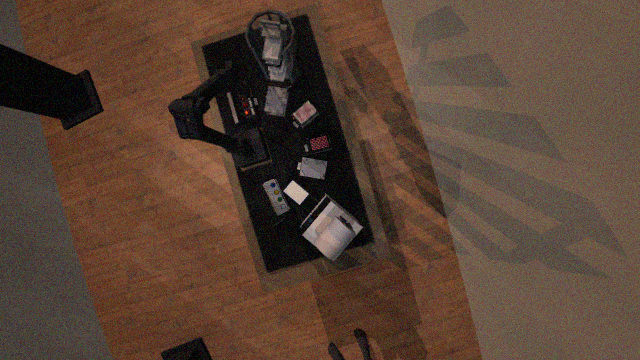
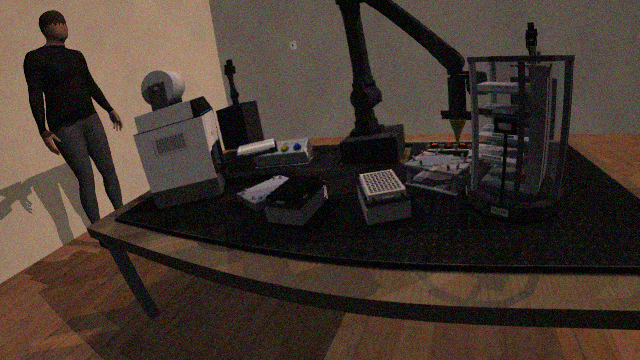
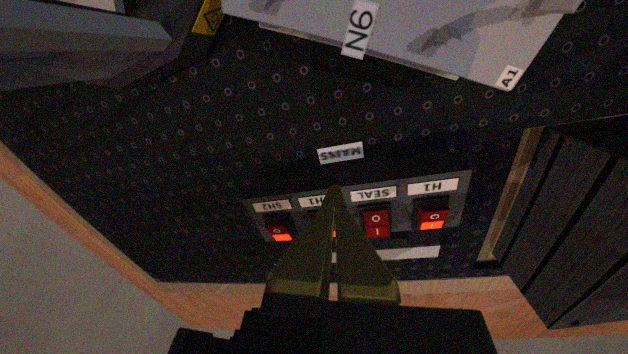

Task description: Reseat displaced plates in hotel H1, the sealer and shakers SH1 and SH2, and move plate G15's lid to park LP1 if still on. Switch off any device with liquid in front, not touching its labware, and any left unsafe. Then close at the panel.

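Where they show: gripper, between the fingertips: [image 1: 252, 96] [image 2: 457, 143] [image 3: 334, 190]; arm's base, origin of its link: [image 1: 246, 151] [image 2: 368, 132].
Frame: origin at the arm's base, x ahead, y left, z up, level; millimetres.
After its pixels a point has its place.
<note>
My gripper [image 2: 457, 140] {x 165, y 306, z -10 mm} [image 3: 334, 190] {x 165, y 306, z -10 mm} is shut and empty, pointing down over the MAINS strip [image 3: 465, 200] {x 60, y 181, z -80 mm}. Its fingertips overlap the SH1 label; the SH1 switch is mostly hidden, with an orange glow between the fingers. The SH2 switch [image 3: 279, 231] {x 116, y 381, z -28 mm} and H1 switch [image 3: 432, 218] {x 98, y 236, z -29 mm} glow orange; the SEAL switch [image 3: 376, 222] {x 103, y 284, z -31 mm} is unlit. Hotel H1 [image 1: 248, 40] {x 298, y 421, z 254 mm} [image 2: 520, 58] {x 523, y 372, z 250 mm} holds several plates. The sealer [image 1: 320, 240] {x 250, y -579, z 352 mm} [image 2: 175, 160] {x 400, y -542, z 78 mm} is white with a roll. Two shakers [image 2: 385, 212] {x 498, y 92, z -53 mm} [image 2: 295, 212] {x 510, y -106, z -42 mm} carry labware; their labels are unreadable. Plate G15 and LP1 cannot be identified.
A clear-topped stand [image 1: 276, 100] {x 294, y 224, z -20 mm} [image 2: 440, 162] {x 298, y 233, z -20 mm} [image 3: 450, 30] {x 236, y 230, z -10 mm} is beside the hotel. The button panel [image 1: 276, 196] {x 57, y -331, z -13 mm} [image 2: 285, 159] {x 71, y -311, z -58 mm} lies near a white block [image 1: 296, 192] {x 190, y -357, z 40 mm} [image 2: 256, 147] {x 218, y -337, z 39 mm}. A pale plate [image 1: 313, 168] {x 338, y -260, z -56 mm} [image 2: 262, 190] {x 355, y -270, z -55 mm} lies near the shakers. A person [image 2: 65, 85] stands beyond the sealer.
</note>
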